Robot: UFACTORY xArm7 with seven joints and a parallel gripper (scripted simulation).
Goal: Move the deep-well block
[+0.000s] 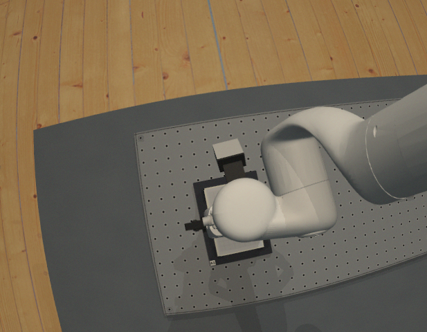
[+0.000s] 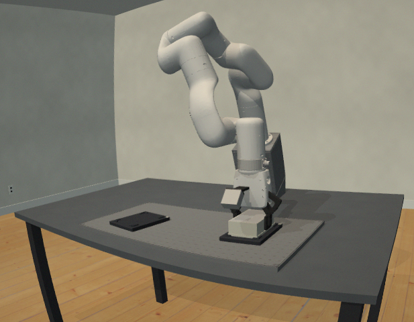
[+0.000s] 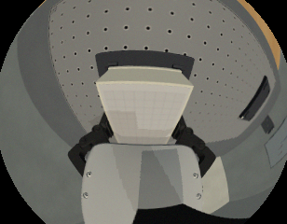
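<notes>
Now: the deep-well block right at my hand. The rest, counted from my hand: nest N2 (37 cm to the right, 2 cm below, 2 cm behind); then A1 label (7 cm to the left, 7 cm behind, 2 cm below); then nest N1 (2 cm below).
</notes>
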